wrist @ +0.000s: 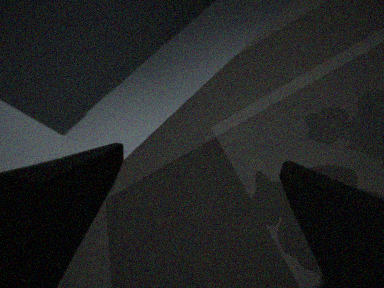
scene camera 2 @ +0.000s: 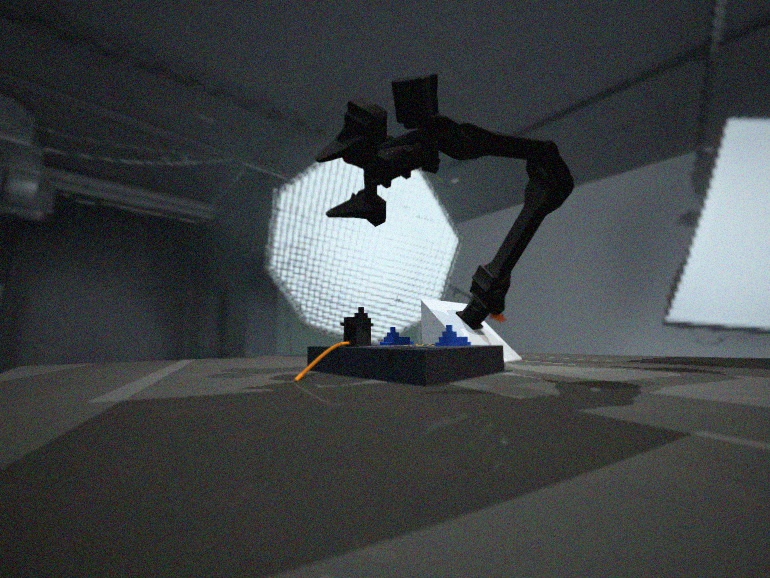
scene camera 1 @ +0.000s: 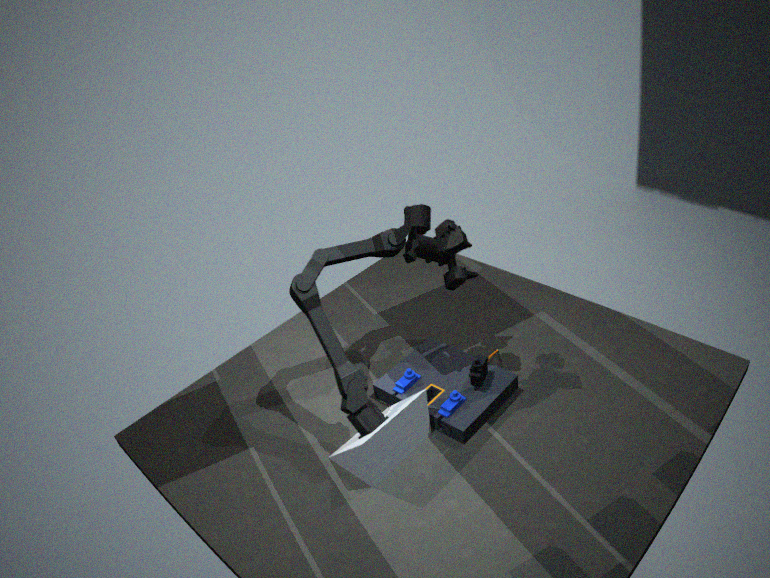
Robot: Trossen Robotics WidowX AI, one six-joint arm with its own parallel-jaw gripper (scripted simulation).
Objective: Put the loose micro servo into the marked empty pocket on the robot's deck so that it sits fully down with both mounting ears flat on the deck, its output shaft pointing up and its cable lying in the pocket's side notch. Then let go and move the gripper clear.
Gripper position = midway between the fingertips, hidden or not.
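Scene camera 2 shows the gripper (scene camera 2: 322, 189), open and holding nothing, and a micro servo (scene camera 2: 357, 330). The wrist view also shows the gripper (wrist: 204, 160). Scene camera 1 shows the gripper too (scene camera 1: 474, 260).
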